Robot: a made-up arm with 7 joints. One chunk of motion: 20 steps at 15 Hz.
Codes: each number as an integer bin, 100 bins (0 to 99) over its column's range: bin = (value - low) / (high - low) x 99, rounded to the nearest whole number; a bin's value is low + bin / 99 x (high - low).
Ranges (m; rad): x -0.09..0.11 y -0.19..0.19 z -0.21..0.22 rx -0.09..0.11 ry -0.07..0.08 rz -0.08..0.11
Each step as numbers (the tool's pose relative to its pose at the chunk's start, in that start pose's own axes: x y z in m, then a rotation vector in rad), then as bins.
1 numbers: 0.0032 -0.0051 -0.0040 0.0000 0.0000 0.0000
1 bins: 46 48 47 45 46 42
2 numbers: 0.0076 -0.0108 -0.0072 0.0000 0.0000 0.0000
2 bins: 48 47 47 45 46 42
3 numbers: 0.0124 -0.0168 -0.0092 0.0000 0.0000 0.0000
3 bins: 51 45 46 45 46 42
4 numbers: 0.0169 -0.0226 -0.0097 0.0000 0.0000 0.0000
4 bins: 53 44 46 45 46 42
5 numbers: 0.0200 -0.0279 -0.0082 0.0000 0.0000 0.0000
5 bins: 54 42 46 45 46 42
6 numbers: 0.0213 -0.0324 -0.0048 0.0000 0.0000 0.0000
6 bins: 55 41 47 45 46 42
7 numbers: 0.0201 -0.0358 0.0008 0.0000 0.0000 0.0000
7 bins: 54 40 49 45 46 42
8 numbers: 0.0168 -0.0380 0.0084 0.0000 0.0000 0.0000
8 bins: 53 40 50 45 46 42
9 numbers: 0.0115 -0.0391 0.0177 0.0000 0.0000 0.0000
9 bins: 50 39 52 45 46 42
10 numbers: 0.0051 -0.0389 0.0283 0.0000 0.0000 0.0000
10 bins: 47 39 55 45 46 42
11 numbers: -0.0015 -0.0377 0.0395 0.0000 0.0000 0.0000
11 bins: 44 40 57 45 46 42
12 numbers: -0.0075 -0.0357 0.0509 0.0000 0.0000 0.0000
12 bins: 41 40 60 45 46 42
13 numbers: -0.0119 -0.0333 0.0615 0.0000 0.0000 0.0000
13 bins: 39 41 63 45 46 42
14 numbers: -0.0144 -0.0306 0.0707 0.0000 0.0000 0.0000
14 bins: 37 42 65 45 46 42
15 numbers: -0.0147 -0.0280 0.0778 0.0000 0.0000 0.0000
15 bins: 37 42 66 45 46 42
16 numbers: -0.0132 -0.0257 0.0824 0.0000 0.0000 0.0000
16 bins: 38 43 67 45 46 42
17 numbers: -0.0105 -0.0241 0.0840 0.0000 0.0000 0.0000
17 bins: 39 43 68 45 46 42
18 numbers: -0.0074 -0.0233 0.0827 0.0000 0.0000 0.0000
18 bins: 41 43 67 45 46 42
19 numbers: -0.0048 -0.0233 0.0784 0.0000 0.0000 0.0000
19 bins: 42 43 66 45 46 42
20 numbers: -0.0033 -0.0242 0.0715 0.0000 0.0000 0.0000
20 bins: 43 43 65 45 46 42
